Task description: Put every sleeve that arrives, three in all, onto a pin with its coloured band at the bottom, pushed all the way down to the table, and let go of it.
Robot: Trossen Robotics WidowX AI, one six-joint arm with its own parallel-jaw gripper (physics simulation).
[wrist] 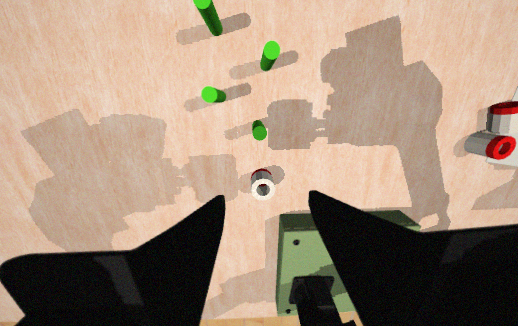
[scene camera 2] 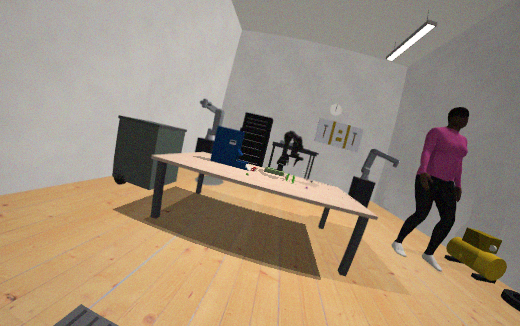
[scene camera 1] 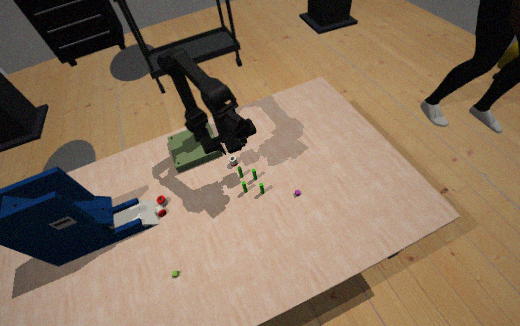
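A grey-white sleeve (scene camera 1: 233, 161) (wrist: 262, 186) stands upright near the arm's base, its red band at the bottom. It is apart from the several green pins in view, such as the nearest pin (scene camera 1: 240, 172) (wrist: 259, 131); no green shows in its hole. My gripper (scene camera 1: 229, 150) (wrist: 267, 199) is open and empty, above this sleeve, which appears between the fingertips in the wrist view. Two more red-banded sleeves lie close together at the chute's end: one sleeve (scene camera 1: 161, 200) (wrist: 503, 120) and another sleeve (scene camera 1: 162, 212) (wrist: 500, 147). Whether these two stand or lie is unclear.
A blue dispenser (scene camera 1: 30, 230) (scene camera 2: 227, 146) with a pale chute (scene camera 1: 132, 216) stands at the table's left. The arm's green base plate (scene camera 1: 195, 159) (wrist: 295, 265) is close to the upright sleeve. A purple cube (scene camera 1: 297, 192) and a lime cube (scene camera 1: 175, 274) lie on the table (scene camera 1: 350, 200).
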